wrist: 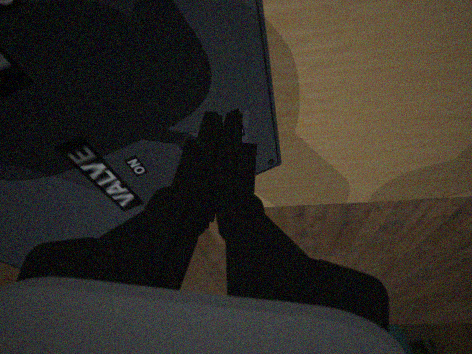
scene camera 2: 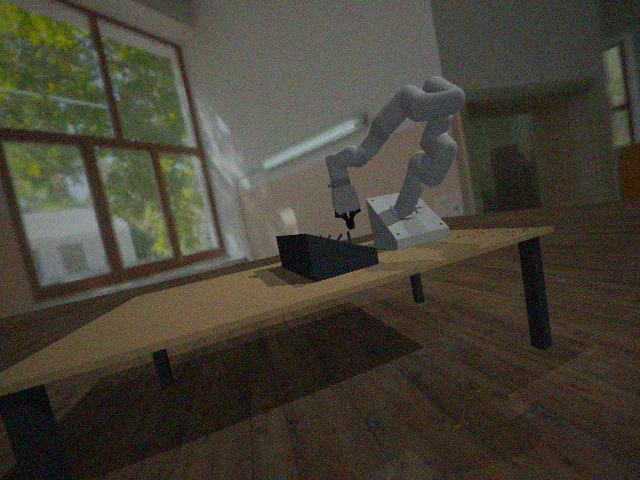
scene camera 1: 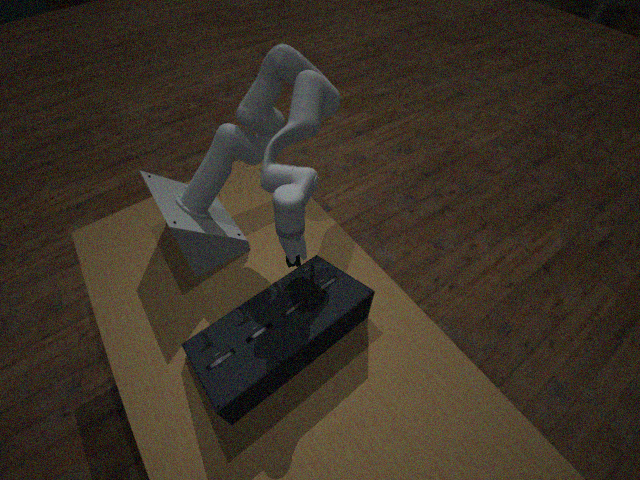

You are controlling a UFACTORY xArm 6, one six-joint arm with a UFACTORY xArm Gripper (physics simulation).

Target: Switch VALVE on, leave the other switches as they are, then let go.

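Where they show: gripper, fingertip midpoint: (wrist: 225,137) (scene camera 2: 351,229) (scene camera 1: 292,263); arm's base, origin of the base link: (scene camera 2: 402,210) (scene camera 1: 192,207).
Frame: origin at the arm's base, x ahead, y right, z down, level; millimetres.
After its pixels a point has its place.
The dark switch box (scene camera 1: 330,320) @[x 586, y -181, z 6 mm] (scene camera 2: 341,260) @[x 469, y -317, z 119 mm] (wrist: 232,45) @[x 361, y -173, z 99 mm] stands on the table. In the wrist view its VALVE label (wrist: 104,175) @[x 465, y -242, z 52 mm] and ON label (wrist: 135,165) @[x 442, y -241, z 61 mm] show at the left of the fingers. My gripper (scene camera 1: 293,263) @[x 362, y -187, z 27 mm] (scene camera 2: 351,226) @[x 362, y -187, z 27 mm] (wrist: 225,137) @[x 362, y -187, z 27 mm] is shut, with nothing between its fingers. It points down over the VALVE end of the box, at the edge on the arm's side. In the wrist view the fingers cover most of the OFF label and of the VALVE lever. Shadow and the fingers hide which way that lever is tipped, and whether they touch it.
The other switches stand in a row on the box, with pale name labels (scene camera 1: 221,359) @[x 516, y 109, z 51 mm] (scene camera 1: 258,332) @[x 497, y -7, z 52 mm] (scene camera 1: 293,308) @[x 483, y -123, z 51 mm] along it. The arm's wedge-shaped base (scene camera 1: 206,248) @[x 145, y 17, z 56 mm] (scene camera 2: 421,232) @[x -10, y -109, z 116 mm] stands behind the box on the wooden table (scene camera 1: 439,392) @[x 872, y -367, z 168 mm] (scene camera 2: 180,304) @[x 1052, y -151, z 168 mm]. A table edge runs near the VALVE end.
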